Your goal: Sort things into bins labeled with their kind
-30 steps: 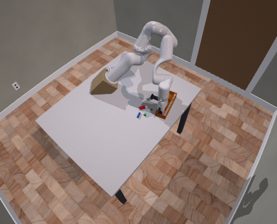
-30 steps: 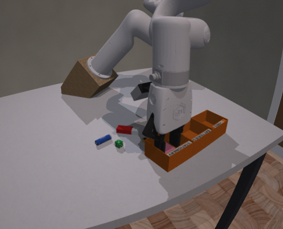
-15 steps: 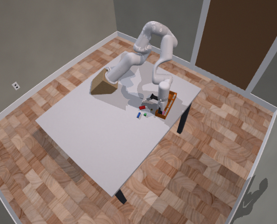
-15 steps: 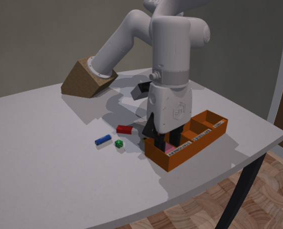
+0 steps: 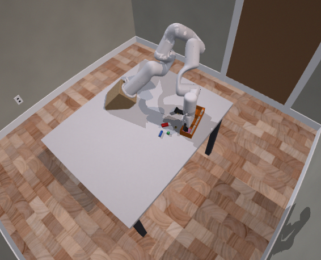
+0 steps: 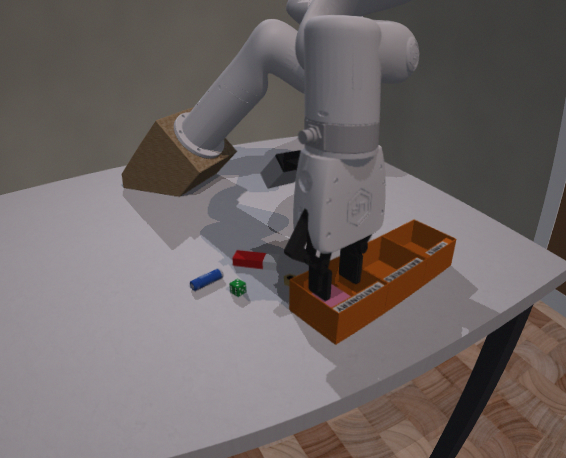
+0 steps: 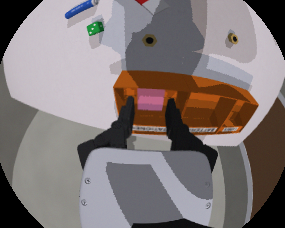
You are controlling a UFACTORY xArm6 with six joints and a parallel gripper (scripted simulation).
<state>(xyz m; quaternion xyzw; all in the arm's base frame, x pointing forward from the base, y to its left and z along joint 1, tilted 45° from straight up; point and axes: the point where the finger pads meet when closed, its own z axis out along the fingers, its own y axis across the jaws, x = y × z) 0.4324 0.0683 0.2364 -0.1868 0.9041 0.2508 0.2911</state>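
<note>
My hand is 40 mm above the pink eraser. From my hand the other things lie so: orange three-part bin 80 mm to the left, 40 mm behind, 30 mm below; red-and-white eraser 110 mm behind, 80 mm to the right, 50 mm below; green die 120 mm to the right, 50 mm below, 50 mm behind.
</note>
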